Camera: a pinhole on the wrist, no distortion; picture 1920 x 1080 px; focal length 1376.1 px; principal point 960.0 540.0 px. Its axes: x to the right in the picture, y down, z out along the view. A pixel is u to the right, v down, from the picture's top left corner.
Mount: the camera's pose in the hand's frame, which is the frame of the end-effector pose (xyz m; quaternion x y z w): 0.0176 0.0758 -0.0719 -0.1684 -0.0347 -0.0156 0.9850
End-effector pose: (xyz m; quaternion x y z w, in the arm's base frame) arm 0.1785 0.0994 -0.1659 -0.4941 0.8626 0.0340 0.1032
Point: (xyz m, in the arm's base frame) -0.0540 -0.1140 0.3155
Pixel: behind the camera
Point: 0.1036 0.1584 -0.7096
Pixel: 1265 168
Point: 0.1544 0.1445 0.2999
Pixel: behind the camera
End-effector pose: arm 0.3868 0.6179 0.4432 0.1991 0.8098 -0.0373 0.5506
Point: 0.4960 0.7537 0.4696
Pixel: 671 978
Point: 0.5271 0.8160 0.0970
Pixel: outside the picture
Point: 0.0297 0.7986 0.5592
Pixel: behind the camera
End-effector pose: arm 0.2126 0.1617 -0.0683 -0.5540 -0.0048 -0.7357 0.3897
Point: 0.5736 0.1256 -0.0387
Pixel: 1035 604
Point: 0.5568 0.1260 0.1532
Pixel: 1590 262
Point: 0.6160 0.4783 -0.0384
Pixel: outside the picture
